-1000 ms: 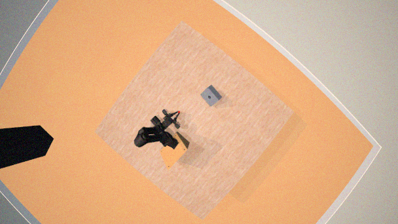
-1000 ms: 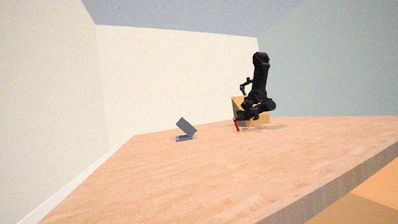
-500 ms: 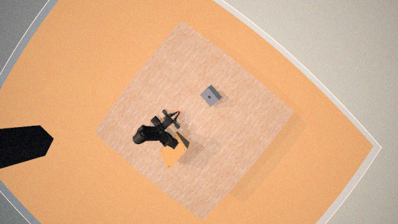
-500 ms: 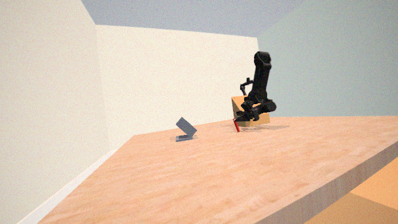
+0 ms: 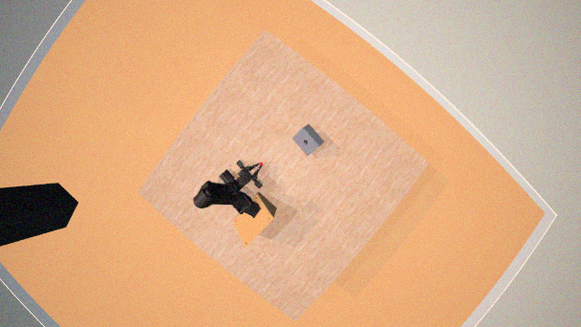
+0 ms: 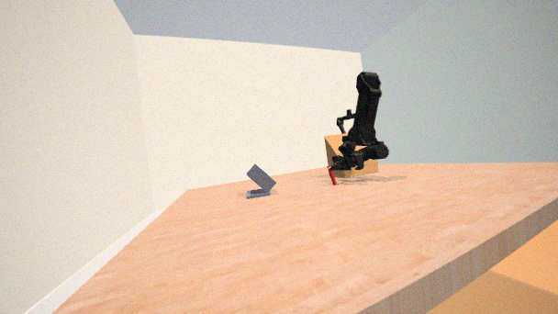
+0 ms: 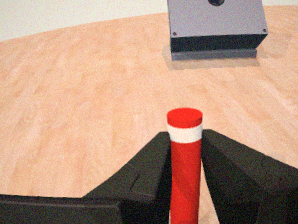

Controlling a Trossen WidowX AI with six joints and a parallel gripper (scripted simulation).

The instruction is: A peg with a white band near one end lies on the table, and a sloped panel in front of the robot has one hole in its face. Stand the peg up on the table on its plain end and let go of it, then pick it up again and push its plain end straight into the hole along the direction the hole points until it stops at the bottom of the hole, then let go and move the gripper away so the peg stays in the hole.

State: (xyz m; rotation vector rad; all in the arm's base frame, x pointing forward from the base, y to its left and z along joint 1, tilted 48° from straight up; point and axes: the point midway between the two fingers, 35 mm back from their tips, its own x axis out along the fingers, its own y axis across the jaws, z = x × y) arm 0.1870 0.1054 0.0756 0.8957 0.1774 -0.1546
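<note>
My gripper tip is now 10 mm above the peg. Also, from my gripper tip: grey sloped panel (260 mm ahead, 130 mm to the right).
</note>
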